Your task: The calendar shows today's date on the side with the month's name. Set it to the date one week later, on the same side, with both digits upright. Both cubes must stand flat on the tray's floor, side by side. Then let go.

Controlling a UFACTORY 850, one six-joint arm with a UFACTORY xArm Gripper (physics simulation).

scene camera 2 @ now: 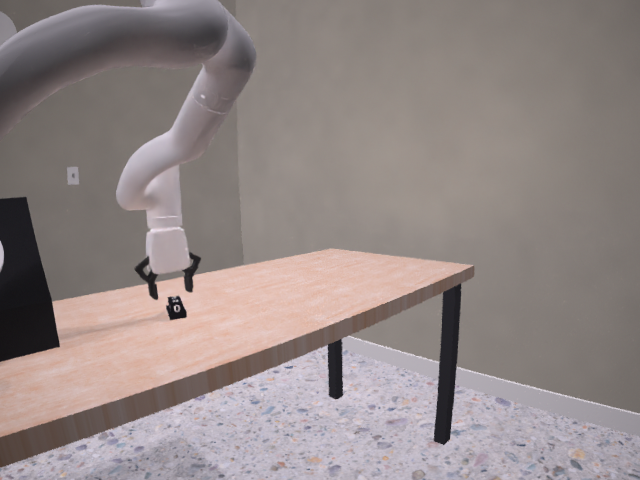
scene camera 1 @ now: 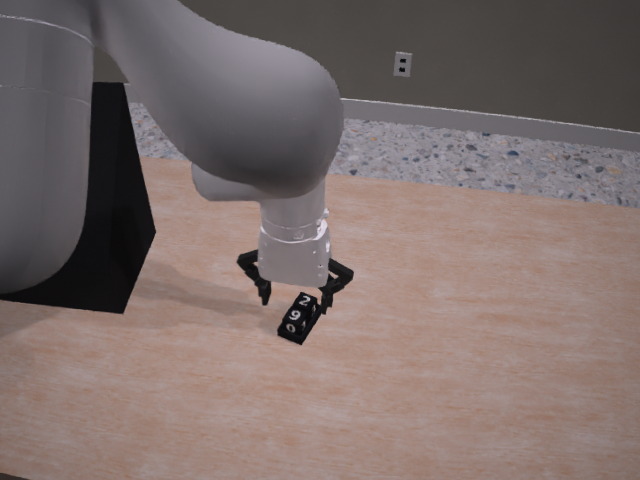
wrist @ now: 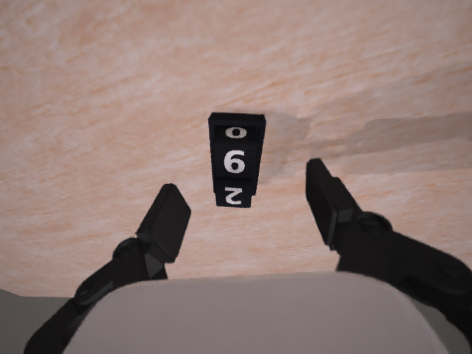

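Observation:
The small black calendar tray [scene camera 1: 291, 338] [scene camera 2: 177, 316] [wrist: 237, 117] stands on the table with two black cubes in a row in it. The near cube [scene camera 1: 294, 314] [scene camera 2: 176, 308] [wrist: 234, 161] has a white 9 or 6 on top and a 0 on its end face. The far cube [scene camera 1: 305, 300] [wrist: 233, 196] has a 2 on top. Their right sides carry marks too small to read in scene camera 1. The tray hides their lower parts. My gripper [scene camera 1: 294, 306] [scene camera 2: 171, 293] [wrist: 240, 188] is open and empty above the tray, one finger on each side, touching neither cube.
The wooden table [scene camera 1: 439, 361] [scene camera 2: 289, 289] [wrist: 100, 75] carries the tray. A black block [scene camera 1: 124, 206] [scene camera 2: 25, 289] stands left of the tray beside the arm's base. The arm hangs over the table from the left. The table's edge shows in scene camera 2.

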